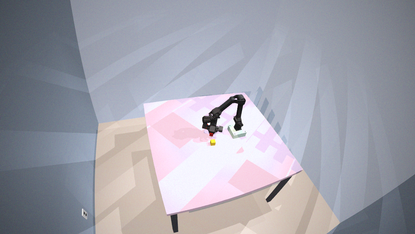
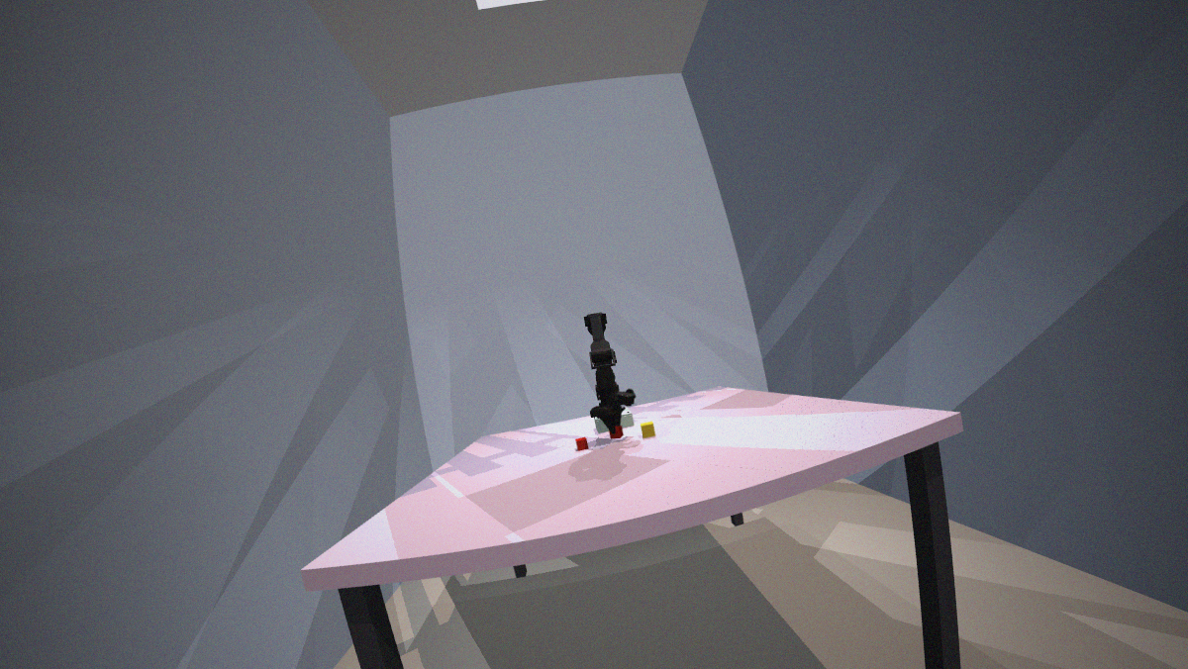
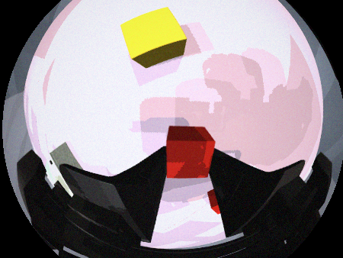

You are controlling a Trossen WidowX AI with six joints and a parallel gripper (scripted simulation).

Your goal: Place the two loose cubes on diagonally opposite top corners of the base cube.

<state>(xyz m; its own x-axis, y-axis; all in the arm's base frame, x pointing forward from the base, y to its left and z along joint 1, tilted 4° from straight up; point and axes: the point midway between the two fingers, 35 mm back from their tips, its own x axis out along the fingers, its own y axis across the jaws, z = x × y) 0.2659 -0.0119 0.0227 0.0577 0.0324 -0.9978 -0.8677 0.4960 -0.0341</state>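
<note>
Right now the yellow cube is 100 mm to the left of my gripper tip, 20 mm ahead of it and 10 mm below it.
</note>
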